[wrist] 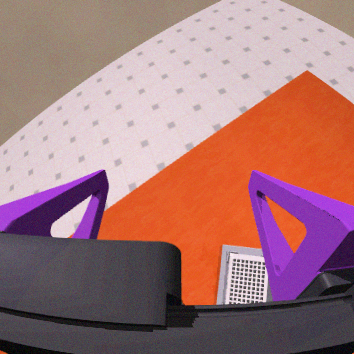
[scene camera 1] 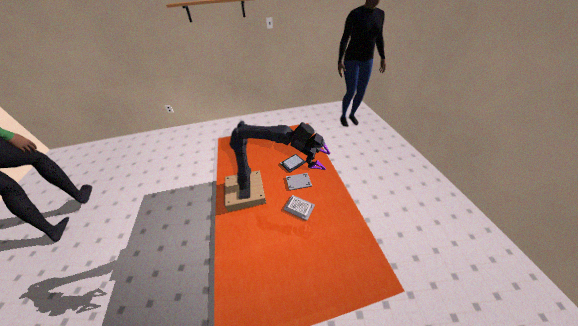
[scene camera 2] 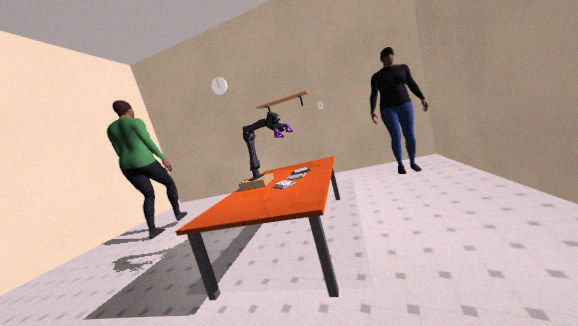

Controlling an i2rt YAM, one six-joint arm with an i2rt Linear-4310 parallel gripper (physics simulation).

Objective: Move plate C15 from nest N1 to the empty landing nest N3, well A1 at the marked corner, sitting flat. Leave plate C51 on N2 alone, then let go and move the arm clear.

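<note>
My gripper (scene camera 1: pixel 325 158) (scene camera 2: pixel 284 132) (wrist: pixel 178 177) is open and empty, with purple fingers, high above the table. A white well plate (scene camera 1: pixel 300 205) (scene camera 2: pixel 284 184) (wrist: pixel 248 280) sits on a grey nest at the near end of the row; one finger partly covers it in the wrist view. The middle nest (scene camera 1: pixel 298 181) (scene camera 2: pixel 296 176) is grey and empty, with dark corner marks. A pale grey plate (scene camera 1: pixel 293 162) (scene camera 2: pixel 301 170) sits on a dark-edged nest at the far end. No labels are readable, so I cannot tell which plate is C15 or C51.
The arm stands on a wooden base block (scene camera 1: pixel 245 191) (scene camera 2: pixel 256 182) beside the nests, on an orange table (scene camera 1: pixel 300 270) (scene camera 2: pixel 260 207) (wrist: pixel 240 160). A person in black (scene camera 1: pixel 364 37) (scene camera 2: pixel 394 85) stands beyond the table; a person in green (scene camera 2: pixel 132 142) stands at the left. A wall shelf (scene camera 2: pixel 283 100) hangs behind.
</note>
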